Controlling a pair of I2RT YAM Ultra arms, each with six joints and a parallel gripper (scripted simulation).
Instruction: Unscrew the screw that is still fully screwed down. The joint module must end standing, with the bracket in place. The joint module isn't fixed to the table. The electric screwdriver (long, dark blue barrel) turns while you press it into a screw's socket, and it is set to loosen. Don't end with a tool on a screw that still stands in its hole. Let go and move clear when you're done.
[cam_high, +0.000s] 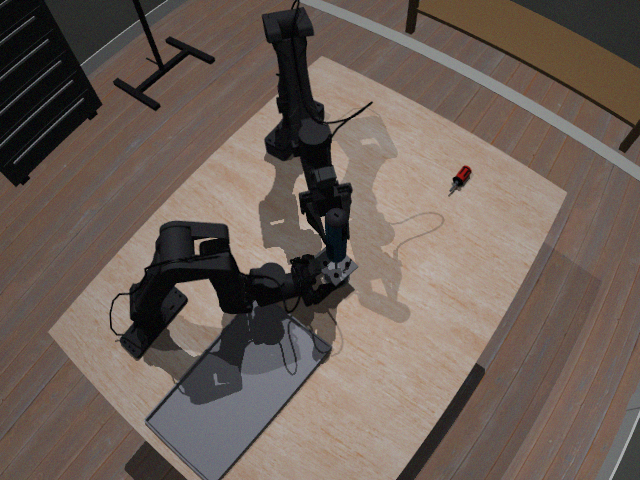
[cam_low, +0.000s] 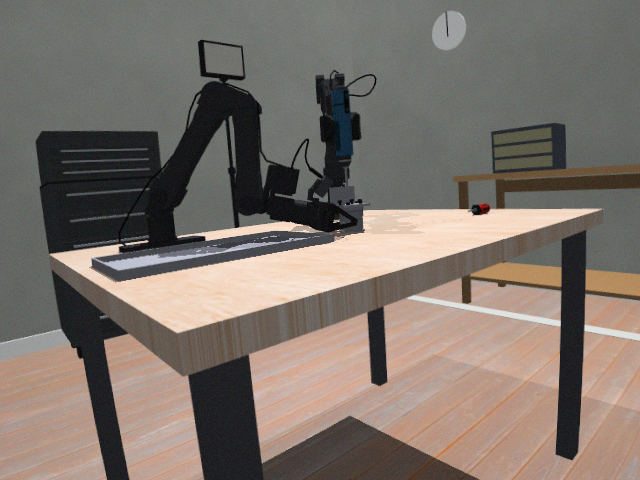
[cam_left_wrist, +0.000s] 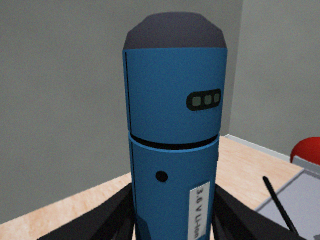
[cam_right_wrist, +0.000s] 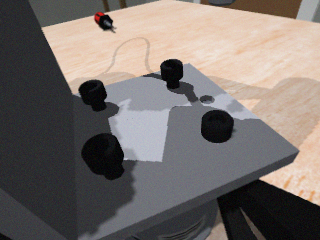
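My right gripper is now 5 cm below the grey bracket. Also, from my right hand: shallow grey tray 35 cm to the right, 5 cm behind, 2 cm below; small red-handled screwdriver 41 cm to the left, 15 cm ahead, 1 cm below.
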